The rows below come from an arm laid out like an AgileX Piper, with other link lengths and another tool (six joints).
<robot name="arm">
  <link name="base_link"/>
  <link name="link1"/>
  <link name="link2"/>
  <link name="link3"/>
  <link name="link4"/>
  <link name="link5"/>
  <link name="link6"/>
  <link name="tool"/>
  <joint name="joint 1" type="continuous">
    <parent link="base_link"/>
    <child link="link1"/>
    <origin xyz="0 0 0.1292" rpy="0 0 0"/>
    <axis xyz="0 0 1"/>
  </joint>
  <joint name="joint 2" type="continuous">
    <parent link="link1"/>
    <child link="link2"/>
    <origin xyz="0 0 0" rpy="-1.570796 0 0"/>
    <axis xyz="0 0 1"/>
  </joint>
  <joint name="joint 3" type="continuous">
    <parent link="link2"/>
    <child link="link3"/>
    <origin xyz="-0.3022 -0.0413 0" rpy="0 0 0"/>
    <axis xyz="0 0 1"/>
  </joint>
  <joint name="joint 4" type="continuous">
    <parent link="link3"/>
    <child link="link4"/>
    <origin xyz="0.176 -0.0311 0" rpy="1.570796 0 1.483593"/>
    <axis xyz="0 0 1"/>
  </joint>
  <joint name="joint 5" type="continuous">
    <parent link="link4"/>
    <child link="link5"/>
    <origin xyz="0 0 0" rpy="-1.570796 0 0"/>
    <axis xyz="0 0 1"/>
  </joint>
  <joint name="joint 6" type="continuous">
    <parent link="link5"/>
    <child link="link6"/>
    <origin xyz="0 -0.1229 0" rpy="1.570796 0 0"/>
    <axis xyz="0 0 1"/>
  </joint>
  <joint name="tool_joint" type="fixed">
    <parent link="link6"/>
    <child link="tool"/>
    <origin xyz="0.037 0.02 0.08" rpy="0 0.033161 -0.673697"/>
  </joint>
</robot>
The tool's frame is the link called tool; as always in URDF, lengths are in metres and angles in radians. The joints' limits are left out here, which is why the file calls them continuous.
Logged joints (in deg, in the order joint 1, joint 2, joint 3, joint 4, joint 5, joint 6), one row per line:
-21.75, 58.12, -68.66, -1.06, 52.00, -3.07
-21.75, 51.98, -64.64, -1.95, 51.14, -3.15
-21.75, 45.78, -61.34, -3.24, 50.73, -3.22
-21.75, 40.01, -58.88, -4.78, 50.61, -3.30
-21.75, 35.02, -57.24, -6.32, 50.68, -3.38
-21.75, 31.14, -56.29, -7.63, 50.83, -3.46
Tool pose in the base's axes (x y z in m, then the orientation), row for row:
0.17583, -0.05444, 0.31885, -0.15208, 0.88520, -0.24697, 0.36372
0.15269, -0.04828, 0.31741, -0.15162, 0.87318, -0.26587, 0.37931
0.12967, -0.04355, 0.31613, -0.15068, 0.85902, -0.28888, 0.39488
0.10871, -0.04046, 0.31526, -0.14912, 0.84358, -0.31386, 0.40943
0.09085, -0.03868, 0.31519, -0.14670, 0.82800, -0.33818, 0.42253
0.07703, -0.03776, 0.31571, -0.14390, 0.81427, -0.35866, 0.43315
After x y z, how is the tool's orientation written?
As a quaternion, x y z w.
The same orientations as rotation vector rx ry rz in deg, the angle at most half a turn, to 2 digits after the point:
-22.42, 130.51, -36.41
-22.19, 127.79, -38.91
-21.89, 124.81, -41.97
-21.52, 121.74, -45.29
-21.04, 118.77, -48.51
-20.54, 116.24, -51.20

